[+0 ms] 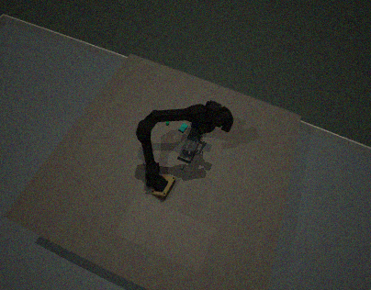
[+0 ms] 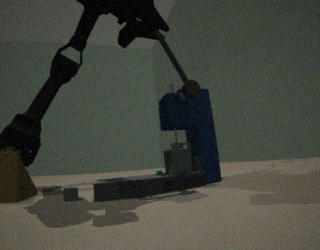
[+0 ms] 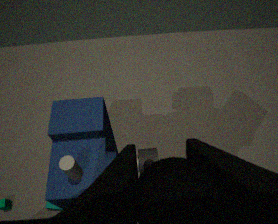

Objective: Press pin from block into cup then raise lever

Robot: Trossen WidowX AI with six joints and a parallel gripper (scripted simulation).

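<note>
My gripper tip is 5 cm above the dark lever and 1 cm to the right of it. Round my gripper tip: pale round pin: 25 cm below, 8 cm to the left, 2 cm ahead; teal block: 31 cm below, 17 cm to the left, 5 cm ahead; thin punch: 17 cm below, 8 cm to the left, 2 cm ahead.
</note>
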